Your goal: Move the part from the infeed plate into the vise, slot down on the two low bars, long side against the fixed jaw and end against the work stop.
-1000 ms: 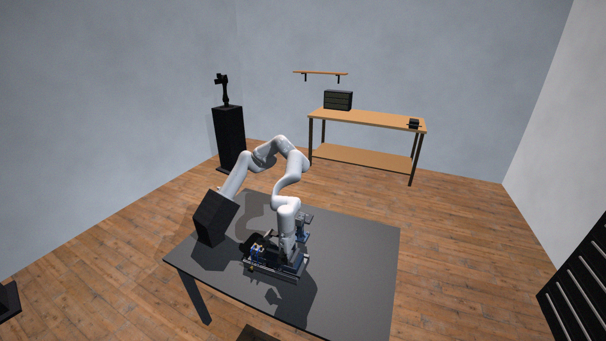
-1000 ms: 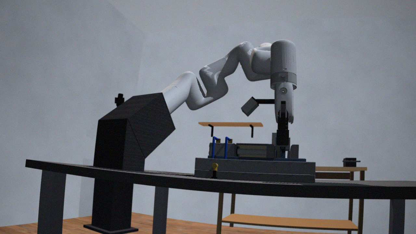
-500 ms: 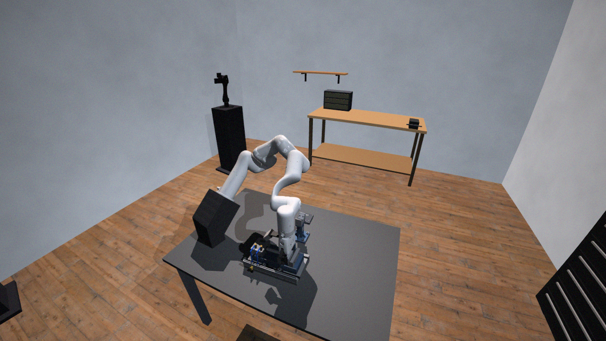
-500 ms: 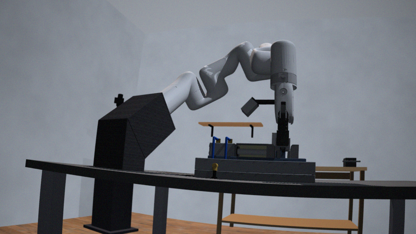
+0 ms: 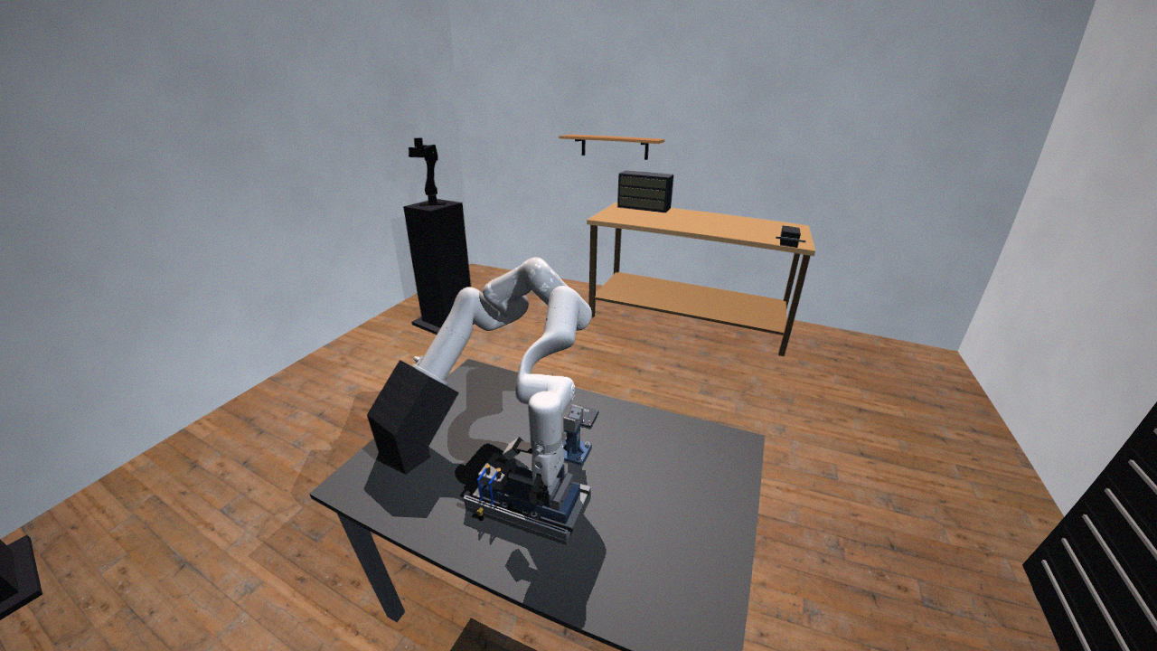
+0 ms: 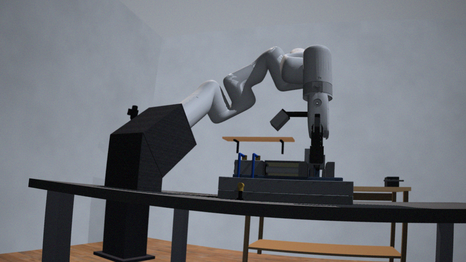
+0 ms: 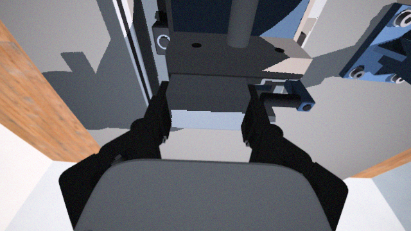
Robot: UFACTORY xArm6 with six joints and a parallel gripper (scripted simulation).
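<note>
The part is 2 cm below my hand. Also, from my hand: moving jaw: 3 cm behind, 1 cm to the left, 3 cm below; work stop: 1 cm behind, 7 cm to the left, 2 cm below; fixed jaw: 3 cm ahead, 3 cm to the left, 3 cm below.
</note>
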